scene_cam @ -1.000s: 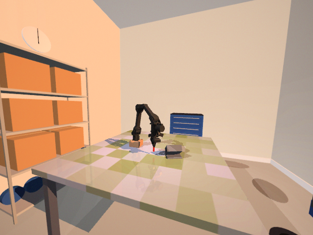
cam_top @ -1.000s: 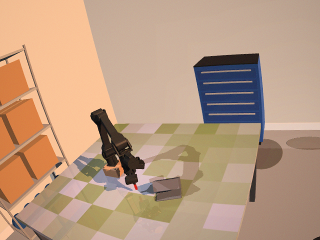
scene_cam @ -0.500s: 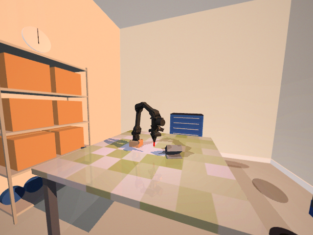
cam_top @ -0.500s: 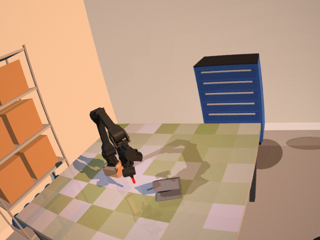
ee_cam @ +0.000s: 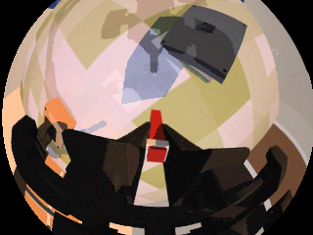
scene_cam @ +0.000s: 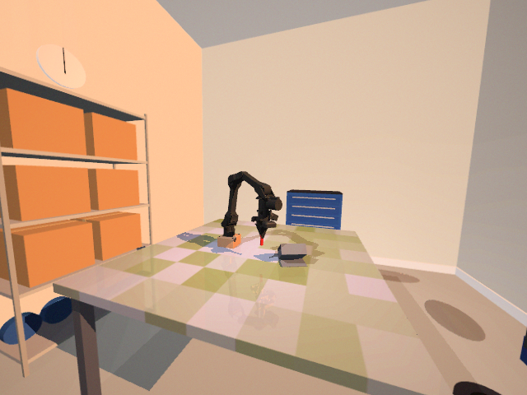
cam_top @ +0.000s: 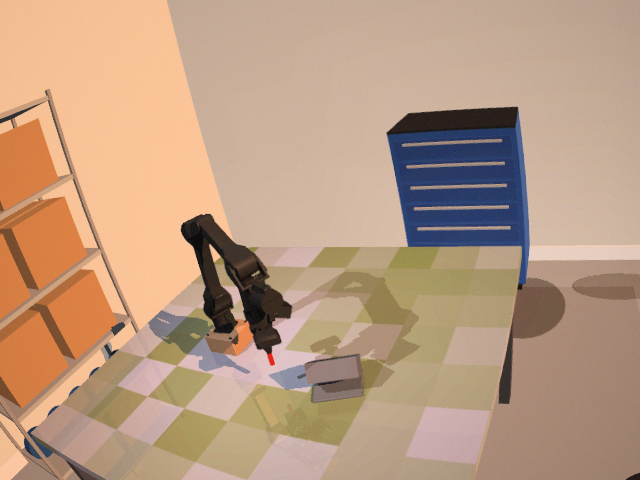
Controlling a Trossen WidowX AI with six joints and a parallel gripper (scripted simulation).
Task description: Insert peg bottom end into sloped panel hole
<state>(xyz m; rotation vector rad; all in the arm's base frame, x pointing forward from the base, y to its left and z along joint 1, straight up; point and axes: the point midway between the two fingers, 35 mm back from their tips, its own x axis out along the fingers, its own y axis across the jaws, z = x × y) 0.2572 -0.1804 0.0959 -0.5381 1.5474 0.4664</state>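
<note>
Right now the grey sloped panel is 16 cm ahead of my gripper tip, 7 cm below it and 3 cm to the left of it. From my gripper tip the other things lie so: red peg 2 cm above.
</note>
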